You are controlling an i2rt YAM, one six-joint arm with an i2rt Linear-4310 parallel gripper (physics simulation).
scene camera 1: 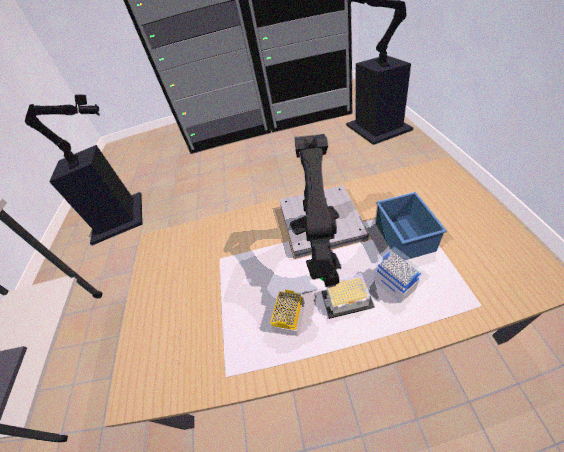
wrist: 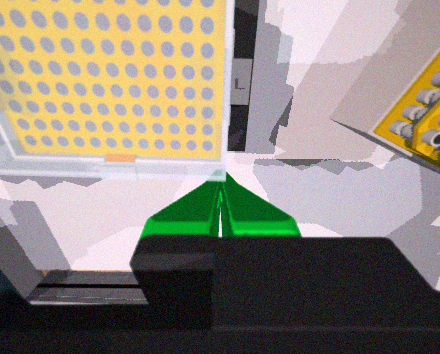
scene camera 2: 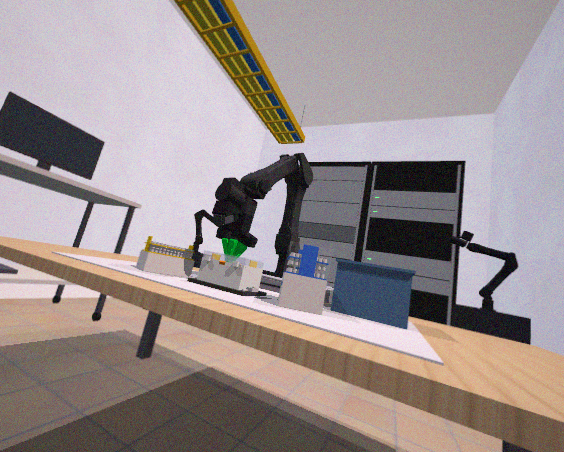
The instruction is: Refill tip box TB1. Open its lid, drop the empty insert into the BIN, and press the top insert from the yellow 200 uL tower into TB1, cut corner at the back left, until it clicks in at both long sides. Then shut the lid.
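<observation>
Tip box TB1 stands on a dark base. Its clear lid lies over the yellow insert, whose holes look empty. My gripper is shut, with nothing between its green fingers. In the wrist view its tips are at the near right corner of the lid and partly show through the clear rim; whether they touch is unclear. The yellow tower stands left of TB1 in scene view 1. The blue BIN is at the back right.
A blue-trimmed tip tower stands between TB1 and the BIN. The towers and TB1 stand on a white mat. The arm's grey mounting plate is behind them on the wooden table.
</observation>
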